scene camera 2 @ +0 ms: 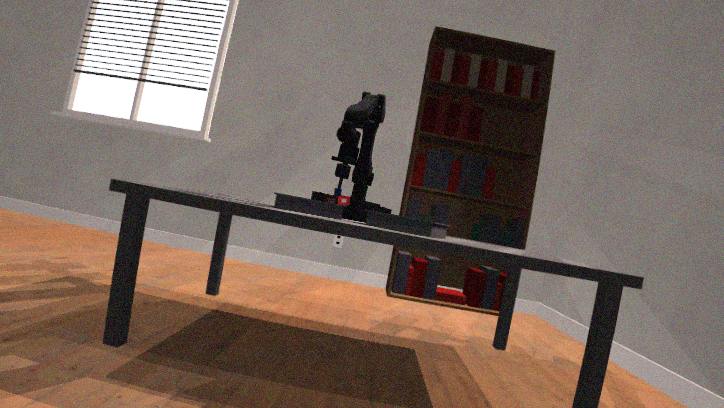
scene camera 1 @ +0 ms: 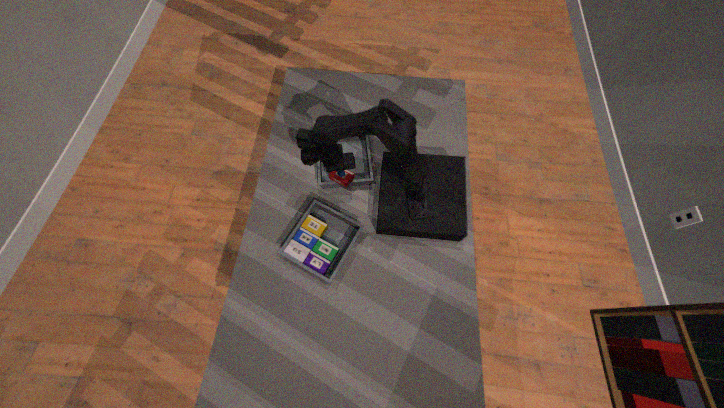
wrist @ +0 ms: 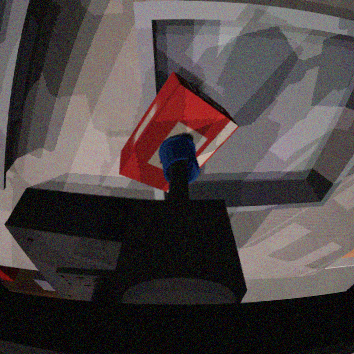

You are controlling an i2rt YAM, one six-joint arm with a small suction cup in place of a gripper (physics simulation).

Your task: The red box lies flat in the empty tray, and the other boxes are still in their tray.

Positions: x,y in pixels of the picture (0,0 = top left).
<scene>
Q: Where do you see a tray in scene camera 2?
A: At 293,203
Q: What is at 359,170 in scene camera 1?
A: A tray.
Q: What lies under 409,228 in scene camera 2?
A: A tray.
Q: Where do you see a tray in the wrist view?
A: At 277,76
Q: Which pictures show the tray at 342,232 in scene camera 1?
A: Scene camera 2, scene camera 1 and the wrist view: all of them.
</scene>
